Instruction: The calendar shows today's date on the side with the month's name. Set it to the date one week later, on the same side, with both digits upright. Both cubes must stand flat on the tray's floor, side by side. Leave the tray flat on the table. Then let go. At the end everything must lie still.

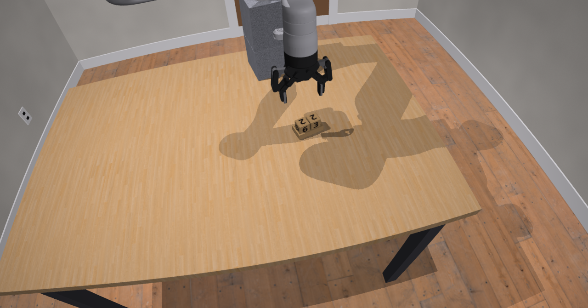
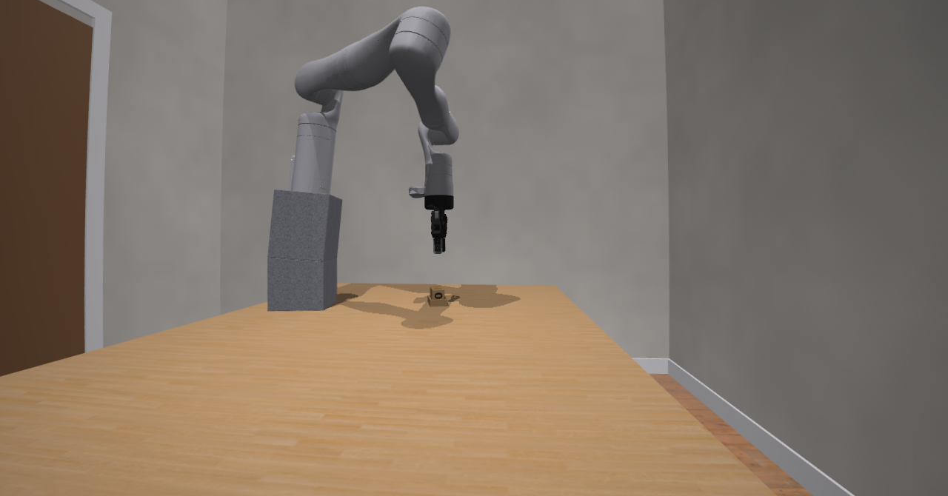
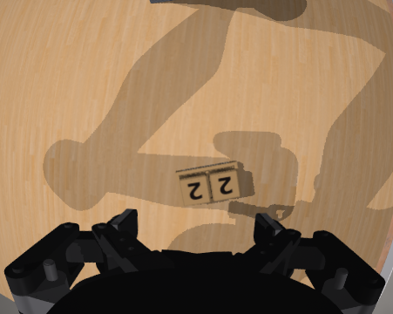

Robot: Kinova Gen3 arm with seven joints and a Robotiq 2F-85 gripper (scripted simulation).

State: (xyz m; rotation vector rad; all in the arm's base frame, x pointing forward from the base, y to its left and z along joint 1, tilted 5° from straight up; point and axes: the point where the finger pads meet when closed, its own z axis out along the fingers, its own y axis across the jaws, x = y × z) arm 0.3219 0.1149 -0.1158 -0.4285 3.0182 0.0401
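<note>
Now: hand 1 cm past the wooden tray, 1 cm to the right of it and 13 cm above it.
</note>
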